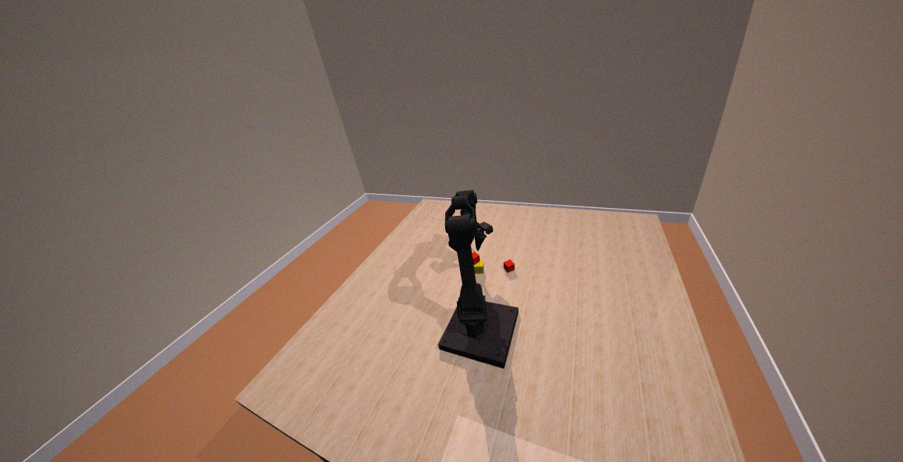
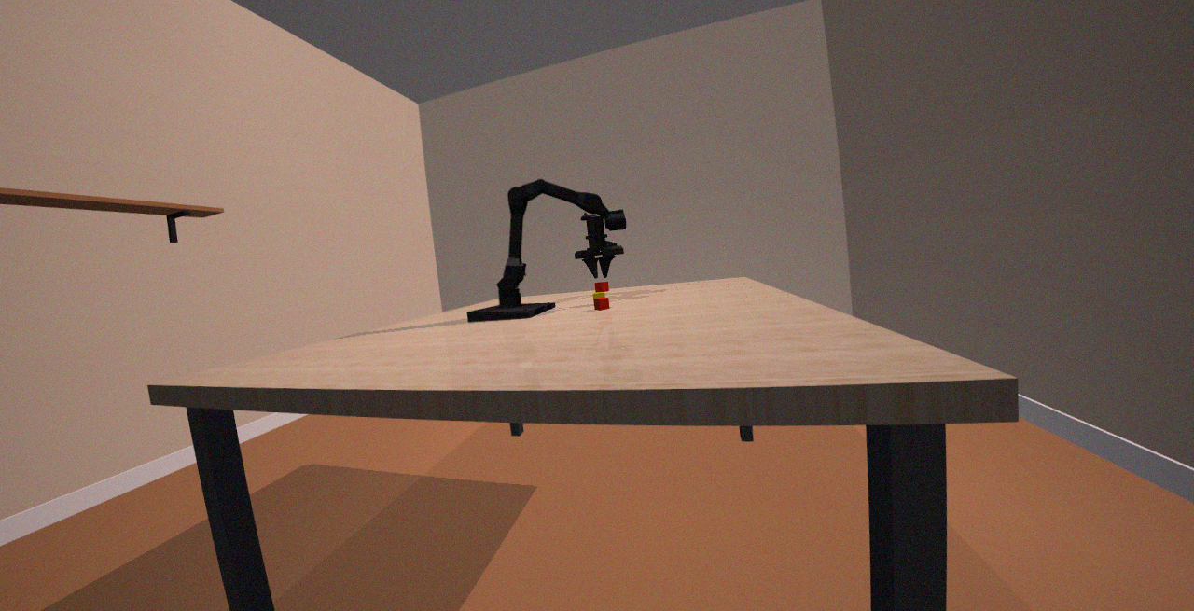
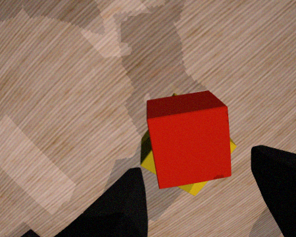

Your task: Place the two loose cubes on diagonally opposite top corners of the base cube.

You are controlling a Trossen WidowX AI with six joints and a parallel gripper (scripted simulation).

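Now: gripper tip 7 cm above the yellow cube, 2 cm to the left of it and 1 cm past it.
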